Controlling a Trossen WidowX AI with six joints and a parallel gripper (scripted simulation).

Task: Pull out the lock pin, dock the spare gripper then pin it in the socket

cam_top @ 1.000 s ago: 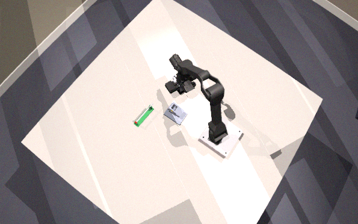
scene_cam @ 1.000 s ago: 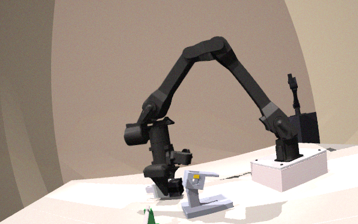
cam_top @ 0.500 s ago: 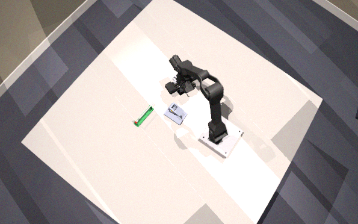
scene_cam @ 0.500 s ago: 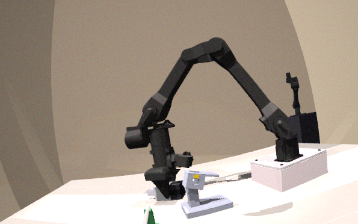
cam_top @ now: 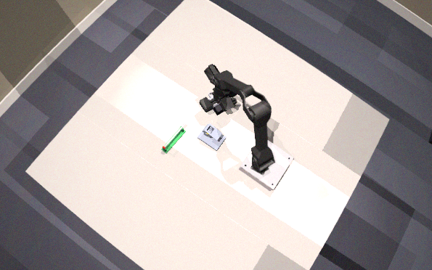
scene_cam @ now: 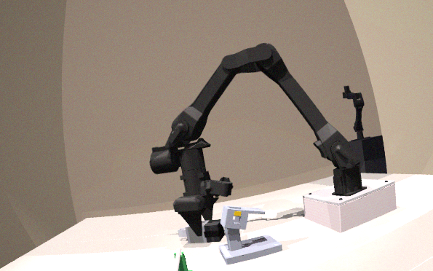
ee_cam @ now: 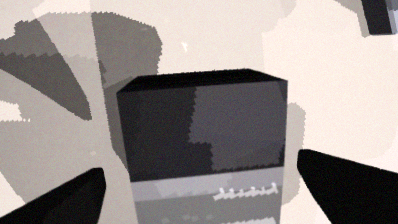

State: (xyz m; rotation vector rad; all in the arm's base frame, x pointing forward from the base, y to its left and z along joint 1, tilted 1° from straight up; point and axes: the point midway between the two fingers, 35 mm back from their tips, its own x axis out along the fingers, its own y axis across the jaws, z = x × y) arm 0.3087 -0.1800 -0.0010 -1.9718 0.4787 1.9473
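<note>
Right now my gripper tip is 1 cm short of the spare gripper and 1 cm to the left of it. The rest, counted from my gripper tip: green stand 9 cm ahead, 26 cm to the left; grey mount 5 cm behind, 16 cm to the left, 3 cm above.
</note>
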